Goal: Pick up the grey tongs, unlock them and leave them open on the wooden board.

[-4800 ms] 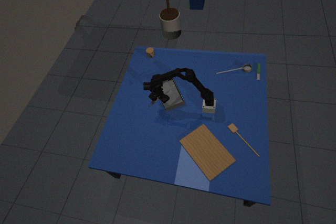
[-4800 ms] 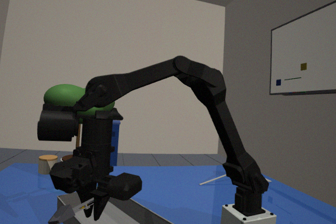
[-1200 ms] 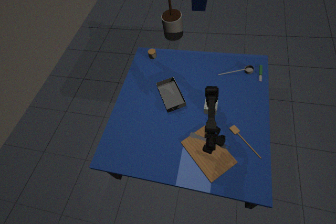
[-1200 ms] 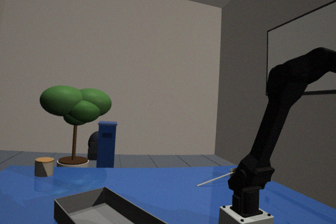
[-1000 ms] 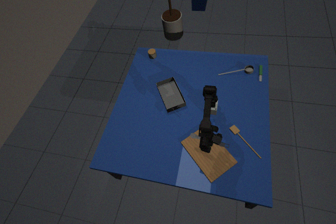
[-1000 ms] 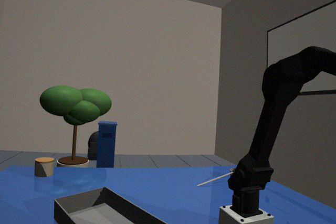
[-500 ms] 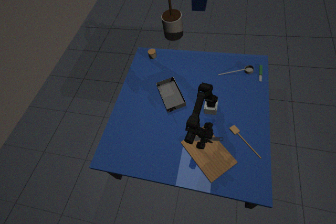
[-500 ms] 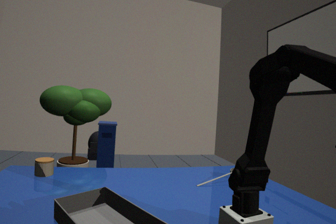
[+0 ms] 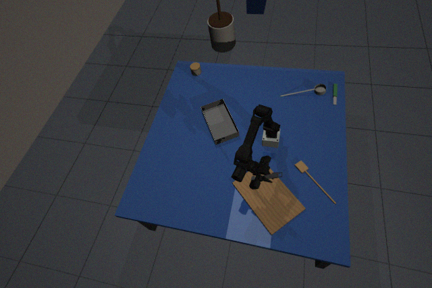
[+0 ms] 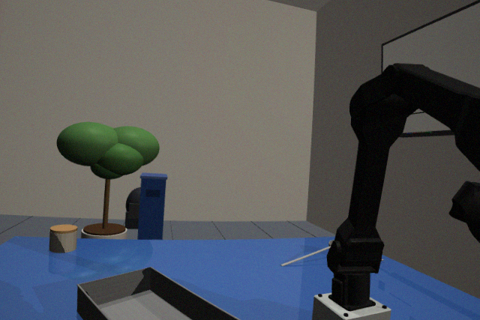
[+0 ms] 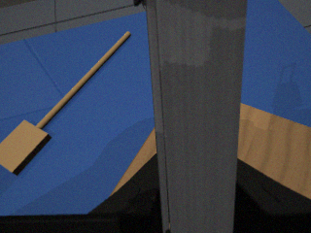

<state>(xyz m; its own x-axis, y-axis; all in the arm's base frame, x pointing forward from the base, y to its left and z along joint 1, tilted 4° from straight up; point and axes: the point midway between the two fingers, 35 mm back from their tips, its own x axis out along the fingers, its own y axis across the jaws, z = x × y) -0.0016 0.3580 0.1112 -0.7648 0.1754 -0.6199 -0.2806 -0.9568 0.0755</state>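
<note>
Now: gripper tip 20 mm short of the wooden board, 20 mm to the right of it and 180 mm above it. Also, from my gripper tip: cork-topped cup (660 mm ahead, 920 mm to the right, 160 mm below); grey roasting tin (380 mm ahead, 450 mm to the right, 160 mm below).
</note>
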